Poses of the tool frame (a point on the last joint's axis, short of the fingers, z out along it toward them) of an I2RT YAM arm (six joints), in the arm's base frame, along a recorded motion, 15 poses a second.
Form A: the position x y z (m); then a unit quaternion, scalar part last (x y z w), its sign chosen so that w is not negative.
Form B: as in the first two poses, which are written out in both.
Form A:
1: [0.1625 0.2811 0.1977 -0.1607 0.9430 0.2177 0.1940]
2: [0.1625 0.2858 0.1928 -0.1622 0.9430 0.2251 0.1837]
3: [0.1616 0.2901 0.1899 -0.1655 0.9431 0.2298 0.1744]
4: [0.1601 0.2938 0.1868 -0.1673 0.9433 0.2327 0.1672]
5: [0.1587 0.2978 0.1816 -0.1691 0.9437 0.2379 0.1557]
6: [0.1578 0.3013 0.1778 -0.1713 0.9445 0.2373 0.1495]
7: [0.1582 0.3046 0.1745 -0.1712 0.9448 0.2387 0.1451]
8: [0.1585 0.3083 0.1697 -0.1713 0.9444 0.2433 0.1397]
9: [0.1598 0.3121 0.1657 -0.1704 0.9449 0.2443 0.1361]
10: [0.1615 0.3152 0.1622 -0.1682 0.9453 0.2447 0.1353]
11: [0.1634 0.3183 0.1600 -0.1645 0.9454 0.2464 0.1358]
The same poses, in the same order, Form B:
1: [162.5 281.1 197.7 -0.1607 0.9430 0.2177 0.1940]
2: [162.5 285.8 192.8 -0.1622 0.9430 0.2251 0.1837]
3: [161.6 290.1 189.9 -0.1655 0.9431 0.2298 0.1744]
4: [160.1 293.8 186.8 -0.1673 0.9433 0.2327 0.1672]
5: [158.7 297.8 181.6 -0.1691 0.9437 0.2379 0.1557]
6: [157.8 301.3 177.8 -0.1713 0.9445 0.2373 0.1495]
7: [158.2 304.6 174.5 -0.1712 0.9448 0.2387 0.1451]
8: [158.5 308.3 169.7 -0.1713 0.9444 0.2433 0.1397]
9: [159.8 312.1 165.7 -0.1704 0.9449 0.2443 0.1361]
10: [161.5 315.2 162.2 -0.1682 0.9453 0.2447 0.1353]
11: [163.4 318.3 160.0 -0.1645 0.9454 0.2464 0.1358]
